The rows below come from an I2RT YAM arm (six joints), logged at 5 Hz.
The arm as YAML. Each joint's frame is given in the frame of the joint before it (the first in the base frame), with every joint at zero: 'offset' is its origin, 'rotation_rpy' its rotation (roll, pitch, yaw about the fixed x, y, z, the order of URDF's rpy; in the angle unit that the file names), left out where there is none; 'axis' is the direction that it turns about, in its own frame. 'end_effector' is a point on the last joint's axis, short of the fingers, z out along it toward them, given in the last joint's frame.
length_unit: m
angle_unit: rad
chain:
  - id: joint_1
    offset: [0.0, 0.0, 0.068]
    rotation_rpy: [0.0, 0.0, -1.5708]
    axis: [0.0, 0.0, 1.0]
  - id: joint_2
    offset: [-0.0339, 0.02, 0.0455]
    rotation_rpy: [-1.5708, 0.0, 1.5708]
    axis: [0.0, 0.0, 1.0]
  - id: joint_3
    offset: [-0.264, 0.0, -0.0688]
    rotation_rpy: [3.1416, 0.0, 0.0]
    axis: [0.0, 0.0, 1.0]
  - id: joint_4
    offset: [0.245, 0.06, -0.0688]
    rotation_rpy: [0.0, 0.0, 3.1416]
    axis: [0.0, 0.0, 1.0]
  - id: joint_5
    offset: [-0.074, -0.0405, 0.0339]
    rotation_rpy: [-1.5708, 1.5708, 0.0]
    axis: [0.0, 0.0, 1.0]
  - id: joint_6
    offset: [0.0, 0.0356, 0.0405]
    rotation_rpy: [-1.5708, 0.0, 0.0]
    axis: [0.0, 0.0, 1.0]
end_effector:
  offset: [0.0, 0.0, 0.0]
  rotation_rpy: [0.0, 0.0, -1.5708]
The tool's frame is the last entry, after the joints.
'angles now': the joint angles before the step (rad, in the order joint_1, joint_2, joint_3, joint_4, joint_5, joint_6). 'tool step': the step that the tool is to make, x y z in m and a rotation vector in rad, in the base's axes. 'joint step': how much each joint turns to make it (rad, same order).
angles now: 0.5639 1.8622 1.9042 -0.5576 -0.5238 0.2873
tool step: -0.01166 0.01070 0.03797 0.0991 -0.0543 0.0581
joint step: 0.0326 0.0048 0.1164 0.0104 -0.0463 0.0427
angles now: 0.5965 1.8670 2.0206 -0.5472 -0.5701 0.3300
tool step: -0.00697 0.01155 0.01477 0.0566 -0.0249 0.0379
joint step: 0.0303 0.0123 0.0501 0.0330 -0.0184 0.0326
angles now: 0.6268 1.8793 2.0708 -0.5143 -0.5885 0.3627
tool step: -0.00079 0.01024 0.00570 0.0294 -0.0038 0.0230
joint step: 0.0196 0.0289 0.0497 0.0128 -0.0097 0.0233
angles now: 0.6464 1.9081 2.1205 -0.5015 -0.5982 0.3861
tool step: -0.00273 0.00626 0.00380 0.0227 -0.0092 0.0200
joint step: 0.0147 0.0086 0.0161 0.0209 -0.0085 0.0128
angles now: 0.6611 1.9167 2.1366 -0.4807 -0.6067 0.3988
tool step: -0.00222 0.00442 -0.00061 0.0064 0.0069 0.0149
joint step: 0.0107 0.0035 0.0002 0.0073 -0.0065 0.0096
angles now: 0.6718 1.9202 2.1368 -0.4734 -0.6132 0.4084
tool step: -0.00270 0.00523 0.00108 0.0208 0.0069 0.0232
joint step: 0.0121 0.0037 0.0008 0.0229 -0.0157 0.0212
